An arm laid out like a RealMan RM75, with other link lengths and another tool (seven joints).
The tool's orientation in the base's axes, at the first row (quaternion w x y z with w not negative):
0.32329 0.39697 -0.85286 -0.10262
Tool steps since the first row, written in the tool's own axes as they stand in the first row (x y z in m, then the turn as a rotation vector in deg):
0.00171 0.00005 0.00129 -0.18 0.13 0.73
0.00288 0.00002 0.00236 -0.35 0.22 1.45
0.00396 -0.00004 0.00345 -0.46 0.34 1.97
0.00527 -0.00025 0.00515 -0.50 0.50 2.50
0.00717 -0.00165 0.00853 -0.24 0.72 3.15
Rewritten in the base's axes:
-0.00166 -0.00134 -0.00017 -0.46 0.16 -0.59
-0.00288 -0.00232 -0.00045 -0.89 0.29 -1.19
-0.00404 -0.00325 -0.00081 -1.24 0.41 -1.59
-0.00561 -0.00450 -0.00160 -1.65 0.50 -1.94
-0.00780 -0.00712 -0.00391 -2.32 0.40 -2.23

